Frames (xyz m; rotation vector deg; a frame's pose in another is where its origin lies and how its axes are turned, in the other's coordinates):
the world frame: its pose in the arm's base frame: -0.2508 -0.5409 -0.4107 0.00 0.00 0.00
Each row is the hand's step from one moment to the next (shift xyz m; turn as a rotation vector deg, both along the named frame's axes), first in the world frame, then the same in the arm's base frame.
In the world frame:
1: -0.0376 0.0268 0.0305 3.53 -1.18 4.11
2: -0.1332 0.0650 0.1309 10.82 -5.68 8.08
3: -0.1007 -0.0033 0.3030 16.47 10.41 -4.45
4: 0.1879 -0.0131 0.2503 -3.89 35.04 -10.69
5: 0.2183 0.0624 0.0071 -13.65 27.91 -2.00
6: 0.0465 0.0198 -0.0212 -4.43 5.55 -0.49
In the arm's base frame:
1: -0.0376 0.0268 0.0305 3.53 -1.18 4.11
2: -0.1332 0.0650 0.1309 10.82 -5.68 8.08
3: -0.1007 -0.0033 0.3030 16.47 10.41 -4.45
4: 0.1879 -0.0131 0.2503 -3.89 35.04 -10.69
5: 0.2183 0.0624 0.0071 -13.65 27.91 -2.00
6: 0.0465 0.0198 -0.0212 -4.43 5.55 -0.49

